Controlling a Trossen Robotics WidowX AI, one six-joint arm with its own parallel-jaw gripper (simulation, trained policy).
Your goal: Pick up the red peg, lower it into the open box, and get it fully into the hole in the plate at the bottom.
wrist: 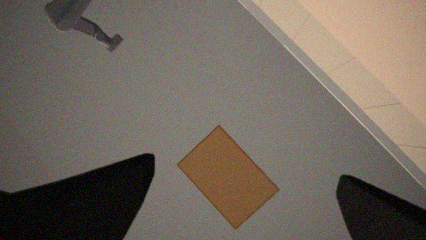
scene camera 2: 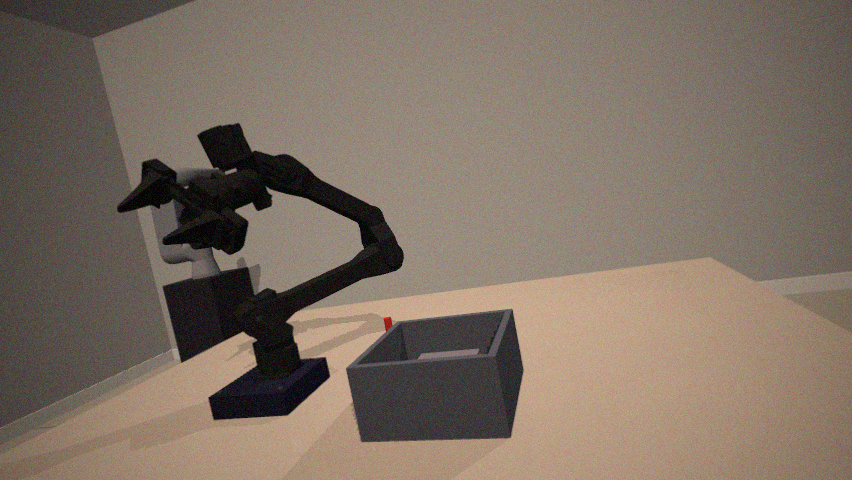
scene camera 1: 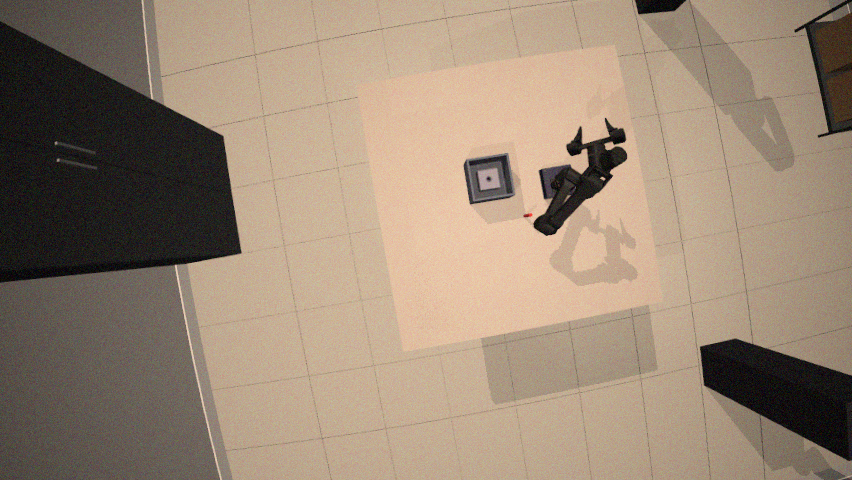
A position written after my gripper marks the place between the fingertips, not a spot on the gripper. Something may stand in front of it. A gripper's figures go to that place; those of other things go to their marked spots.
Scene:
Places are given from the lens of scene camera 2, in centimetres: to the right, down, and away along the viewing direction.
my gripper (scene camera 2: 140,225): -39, -2, 63
grey box (scene camera 2: 397,397): -4, 19, 56

